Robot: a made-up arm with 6 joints.
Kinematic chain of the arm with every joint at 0, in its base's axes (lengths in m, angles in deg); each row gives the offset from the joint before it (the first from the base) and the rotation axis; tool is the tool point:
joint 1: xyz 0 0 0.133 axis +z
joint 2: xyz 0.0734 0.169 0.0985 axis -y
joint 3: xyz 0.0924 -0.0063 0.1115 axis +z
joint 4: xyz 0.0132 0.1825 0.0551 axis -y
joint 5: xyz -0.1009 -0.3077 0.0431 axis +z
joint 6: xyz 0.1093 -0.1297 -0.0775 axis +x
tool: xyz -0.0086 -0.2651 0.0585
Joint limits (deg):
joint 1: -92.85..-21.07
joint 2: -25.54..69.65
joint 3: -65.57..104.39
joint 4: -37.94..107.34
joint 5: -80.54..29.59
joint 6: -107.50..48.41
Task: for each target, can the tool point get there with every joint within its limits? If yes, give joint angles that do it. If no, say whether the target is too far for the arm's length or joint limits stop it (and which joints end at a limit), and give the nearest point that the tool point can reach.
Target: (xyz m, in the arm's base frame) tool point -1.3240 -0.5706 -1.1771
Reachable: no: too far | nearest point -0.2483 -0.3268 -0.0696 | short by 1.563 m
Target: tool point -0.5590 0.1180 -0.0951
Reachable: no: joint limits stop it (at a limit: joint 1, joint 2, joint 4) | nearest point -0.4163 0.1253 0.0080 | short by 0.176 m
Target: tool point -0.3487 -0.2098 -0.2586
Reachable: no: joint limits stop it (at a limit: joint 1, joint 2) | nearest point -0.2230 -0.2209 -0.0981 | short by 0.204 m
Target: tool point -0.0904 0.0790 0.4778
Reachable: yes | joints -39.74 -7.35 -24.69 69.35 -13.08 -76.97
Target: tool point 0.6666 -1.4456 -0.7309
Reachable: no: too far | nearest point 0.3221 -0.6168 -0.0505 | short by 1.126 m
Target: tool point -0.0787 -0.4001 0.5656
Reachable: yes | joints -69.07 38.52 25.55 24.17 12.06 30.20
